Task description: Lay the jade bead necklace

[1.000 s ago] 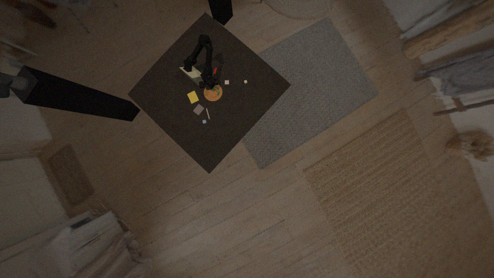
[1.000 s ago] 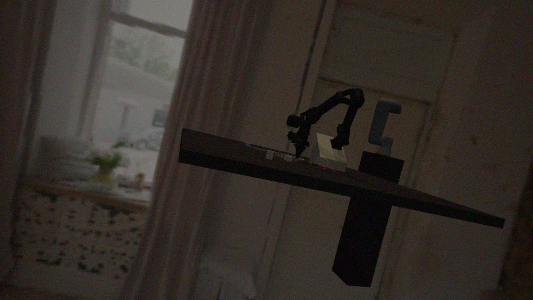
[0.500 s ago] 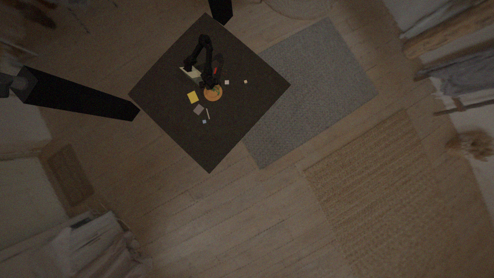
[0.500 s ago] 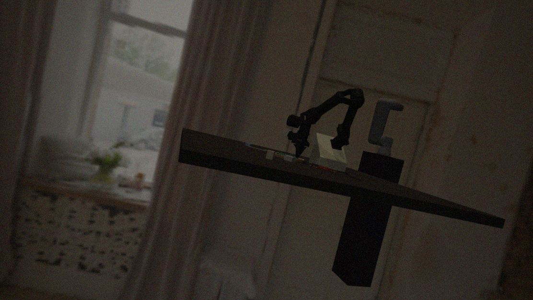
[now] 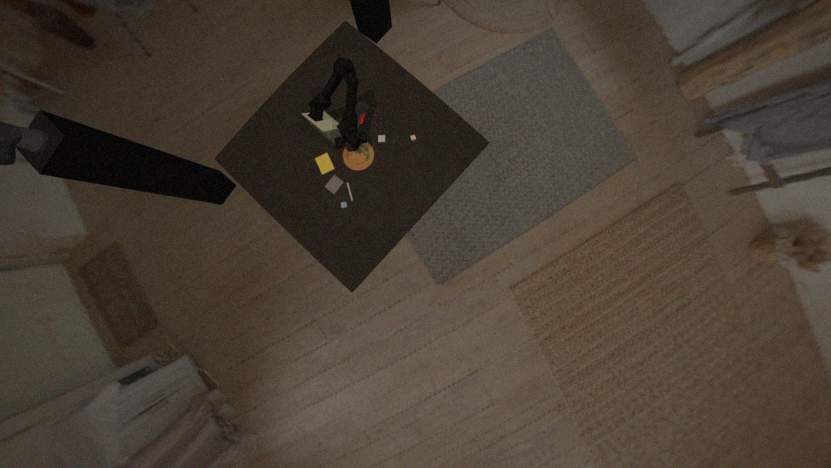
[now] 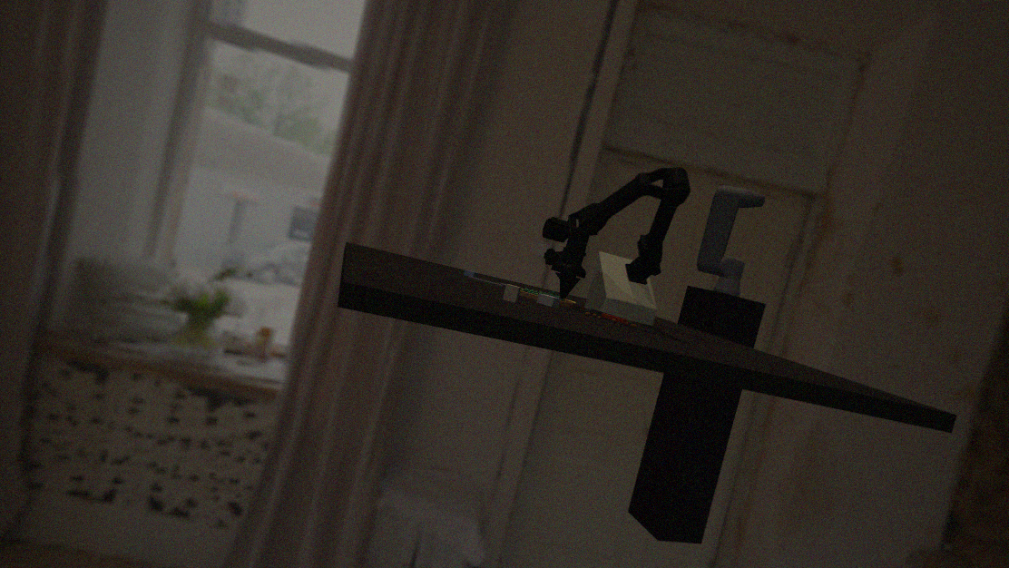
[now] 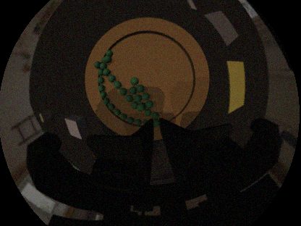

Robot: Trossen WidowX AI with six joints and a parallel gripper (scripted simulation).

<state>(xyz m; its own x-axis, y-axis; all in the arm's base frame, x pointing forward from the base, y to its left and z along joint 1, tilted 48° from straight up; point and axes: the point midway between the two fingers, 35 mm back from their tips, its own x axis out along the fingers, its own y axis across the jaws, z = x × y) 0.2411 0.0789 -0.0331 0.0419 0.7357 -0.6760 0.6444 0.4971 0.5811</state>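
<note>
Now: the round bead board 5 cm ahead of my gripper tip, 3 cm to the right of it and 1 cm below it. The rest, counted from my gripper tip: yellow square: 9 cm behind, 21 cm to the right, 1 cm below; then grey-white block: 11 cm ahead, 14 cm to the left; then red item: 8 cm behind, 15 cm to the left, 1 cm below.
</note>
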